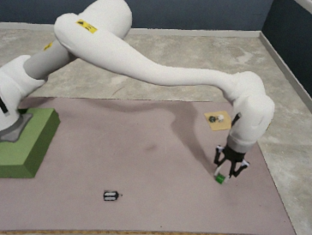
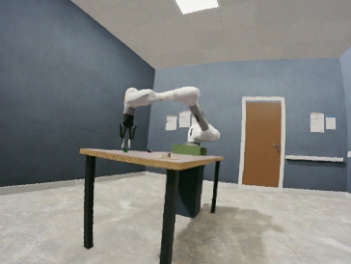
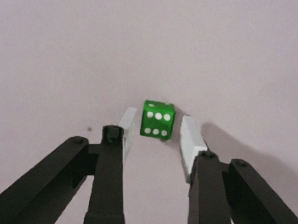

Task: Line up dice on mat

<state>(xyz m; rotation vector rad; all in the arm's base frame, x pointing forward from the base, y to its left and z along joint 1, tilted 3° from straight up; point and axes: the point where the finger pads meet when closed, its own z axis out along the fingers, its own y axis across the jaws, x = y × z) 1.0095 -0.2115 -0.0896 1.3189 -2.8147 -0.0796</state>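
Right now the green die is 5 cm below my hand. Also, from my hand: white die 8 cm ahead, 38 cm to the left, 5 cm below; then mat 8 cm ahead, 38 cm to the left, 7 cm below; then black die 3 cm ahead, 37 cm to the left, 5 cm below.
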